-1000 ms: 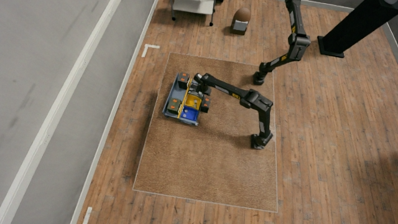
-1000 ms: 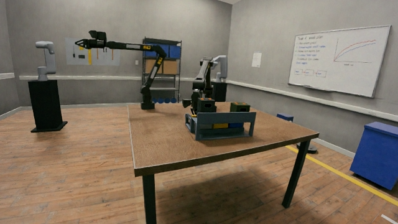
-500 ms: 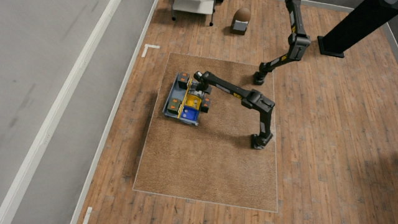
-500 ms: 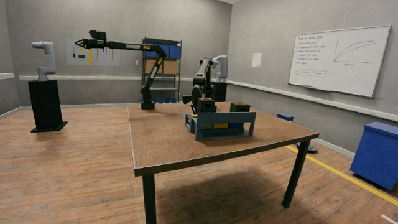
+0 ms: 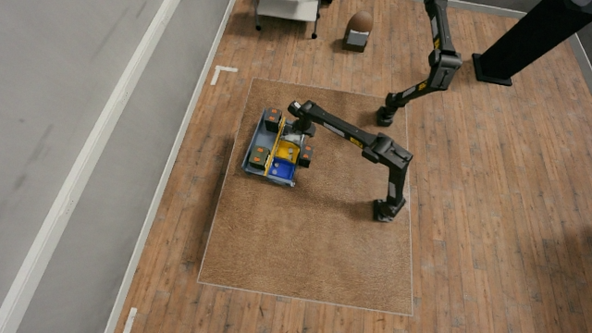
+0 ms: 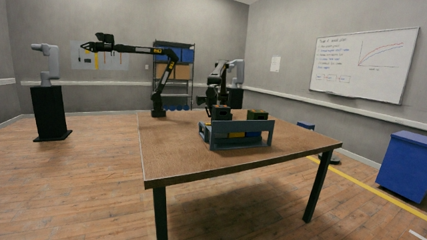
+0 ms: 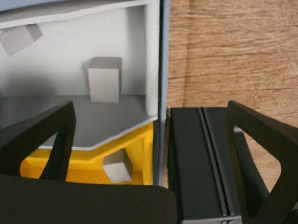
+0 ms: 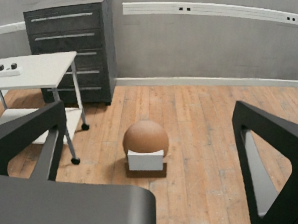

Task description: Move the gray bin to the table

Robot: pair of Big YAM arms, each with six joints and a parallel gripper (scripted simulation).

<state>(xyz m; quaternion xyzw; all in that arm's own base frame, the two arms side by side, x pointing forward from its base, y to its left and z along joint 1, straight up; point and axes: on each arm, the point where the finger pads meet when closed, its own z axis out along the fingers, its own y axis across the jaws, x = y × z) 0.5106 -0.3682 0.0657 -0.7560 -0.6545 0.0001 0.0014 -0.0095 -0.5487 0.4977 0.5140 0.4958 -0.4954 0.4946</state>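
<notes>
Now: left hand 80 mm short of the gray open bin, 10 mm to the left of it and 70 mm above it. From my left hand the other things lie so: blue-gray shelf (120 mm ahead, 100 mm to the left, 40 mm below); yellow bin (100 mm ahead, 100 mm to the left, 70 mm below); blue bin (110 mm ahead, 210 mm to the left, 70 mm below).
</notes>
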